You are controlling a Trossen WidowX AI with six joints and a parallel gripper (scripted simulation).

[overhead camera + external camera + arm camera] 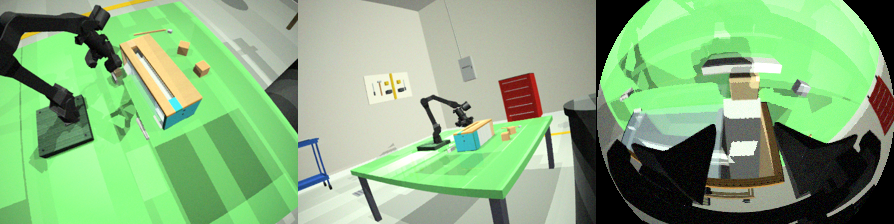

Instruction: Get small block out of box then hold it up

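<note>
The tan block is 2 cm behind my gripper tip and 6 cm below it. From my gripper tip the other things lie so: thin wooden stick (26 cm ahead, 22 cm to the left, 7 cm below); then box (7 cm ahead, 15 cm to the right, 1 cm below).
</note>
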